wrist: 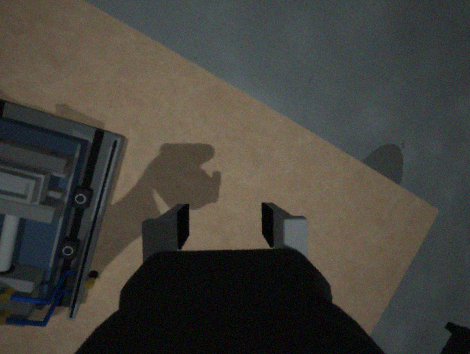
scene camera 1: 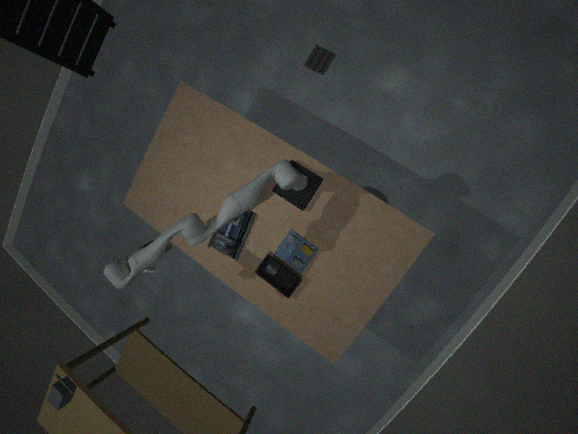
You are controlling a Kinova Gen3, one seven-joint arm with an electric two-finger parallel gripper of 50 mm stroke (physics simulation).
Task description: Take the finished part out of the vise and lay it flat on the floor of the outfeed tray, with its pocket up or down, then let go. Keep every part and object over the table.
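Frame: origin at the arm's base, x ahead, y left, z up, level; millimetres.
Where they show: gripper, fingertip midpoint: (wrist: 225, 218).
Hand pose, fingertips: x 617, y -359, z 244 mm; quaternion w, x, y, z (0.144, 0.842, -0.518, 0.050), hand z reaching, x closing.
After its pixels a point has its place.
My gripper (wrist: 225, 218) @[x 617, y -359, z 244 mm] is open and empty, above the table beside the vise. In the scene view its fingers cannot be made out below the arm. The vise (scene camera 1: 232, 235) @[x 454, y -156, z 15 mm] (wrist: 75, 220) @[x 459, y -245, z -25 mm] is at the left in the wrist view, partly outside it, and partly under the arm in the scene view. The finished part (wrist: 20, 187) @[x 512, y -183, z 56 mm] appears as a pale block with a rectangular pocket between the grey jaws. A dark walled tray (scene camera 1: 289, 296) @[x 554, y 301, z -4 mm], which looks like the outfeed tray, is right of and below the vise in the scene view. A small grey item lies in it.
A blue plate (scene camera 1: 286, 252) @[x 366, y 149, z -37 mm] with a yellow block and grey pieces adjoins the dark tray. The pale arm (scene camera 1: 240, 200) @[x 163, y -66, z 412 mm] crosses above the vise from a black square plate (scene camera 1: 305, 198) @[x 53, y 79, z 1 mm]. Blue hoses (wrist: 32, 299) @[x 379, y -245, z 64 mm] run along the vise. The table edge (wrist: 260, 104) @[x 761, y -436, z -45 mm] lies beyond the gripper.
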